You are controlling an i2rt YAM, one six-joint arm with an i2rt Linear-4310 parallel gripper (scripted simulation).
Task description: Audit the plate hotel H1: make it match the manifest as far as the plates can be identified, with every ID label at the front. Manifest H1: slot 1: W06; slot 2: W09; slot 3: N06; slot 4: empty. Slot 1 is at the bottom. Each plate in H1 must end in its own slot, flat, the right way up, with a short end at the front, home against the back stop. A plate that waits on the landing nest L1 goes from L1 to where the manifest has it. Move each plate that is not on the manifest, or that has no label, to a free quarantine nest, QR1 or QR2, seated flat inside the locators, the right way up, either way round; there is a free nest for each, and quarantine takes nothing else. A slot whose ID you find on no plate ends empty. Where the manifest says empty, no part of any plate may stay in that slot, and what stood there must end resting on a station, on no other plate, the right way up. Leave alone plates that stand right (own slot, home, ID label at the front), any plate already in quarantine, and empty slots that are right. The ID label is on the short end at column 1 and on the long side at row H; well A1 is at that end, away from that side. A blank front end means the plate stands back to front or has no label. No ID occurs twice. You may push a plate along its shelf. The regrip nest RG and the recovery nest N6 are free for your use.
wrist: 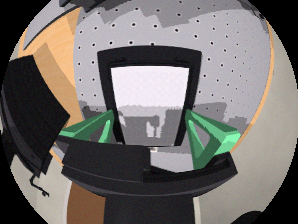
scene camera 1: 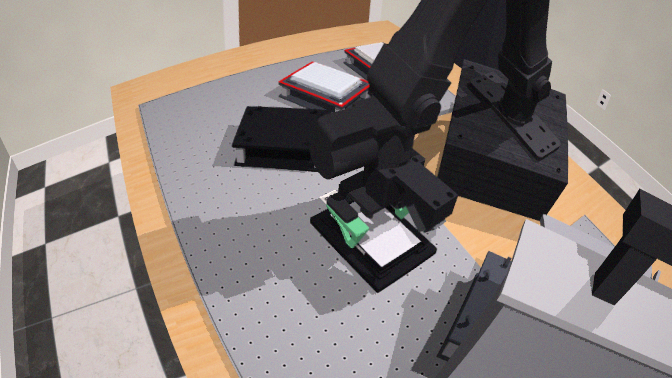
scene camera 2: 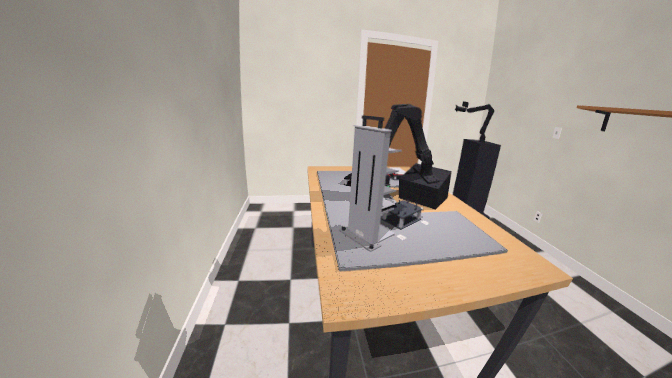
Labels:
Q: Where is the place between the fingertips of the gripper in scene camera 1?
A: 375, 230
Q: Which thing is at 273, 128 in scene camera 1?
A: A black landing nest L1.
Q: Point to a flat black nest N6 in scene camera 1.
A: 332, 236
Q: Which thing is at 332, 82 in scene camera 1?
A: A white plate.

